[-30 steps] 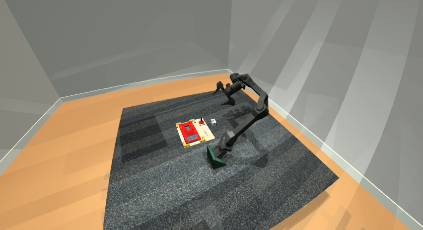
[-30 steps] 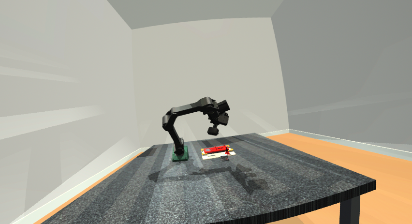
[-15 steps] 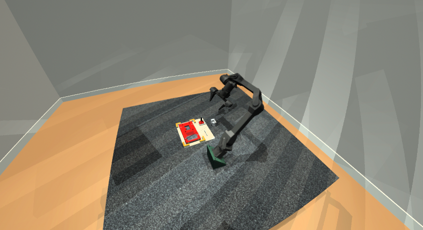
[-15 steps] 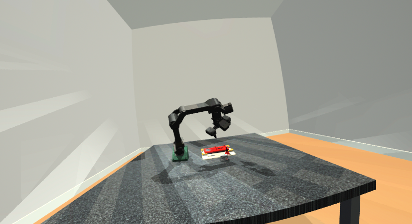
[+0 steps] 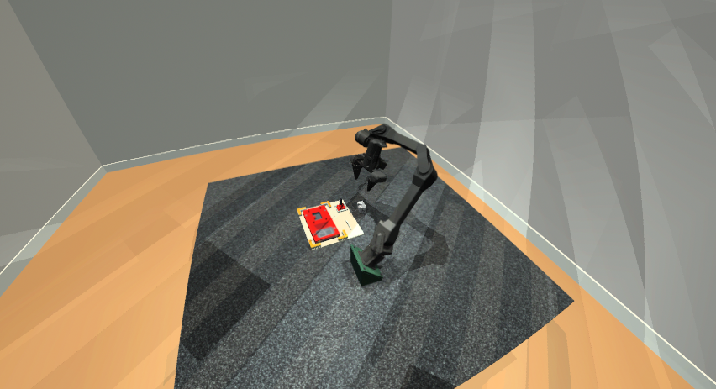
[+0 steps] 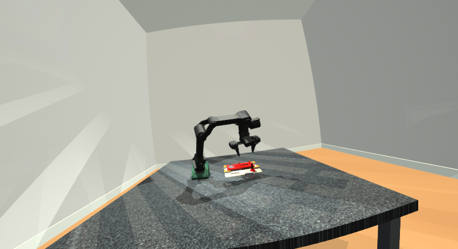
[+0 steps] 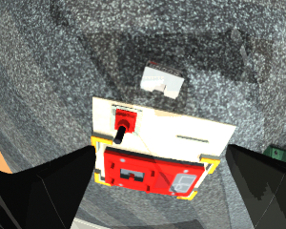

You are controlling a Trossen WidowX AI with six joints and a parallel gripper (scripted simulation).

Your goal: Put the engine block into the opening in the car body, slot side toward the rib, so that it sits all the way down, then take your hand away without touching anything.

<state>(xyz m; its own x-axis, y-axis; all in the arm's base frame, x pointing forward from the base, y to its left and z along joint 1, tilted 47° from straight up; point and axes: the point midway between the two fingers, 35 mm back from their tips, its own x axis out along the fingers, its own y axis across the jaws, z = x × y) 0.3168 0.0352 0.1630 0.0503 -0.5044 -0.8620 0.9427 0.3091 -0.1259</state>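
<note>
Right now my gripper tip is 13 cm above the grey engine block.
</note>
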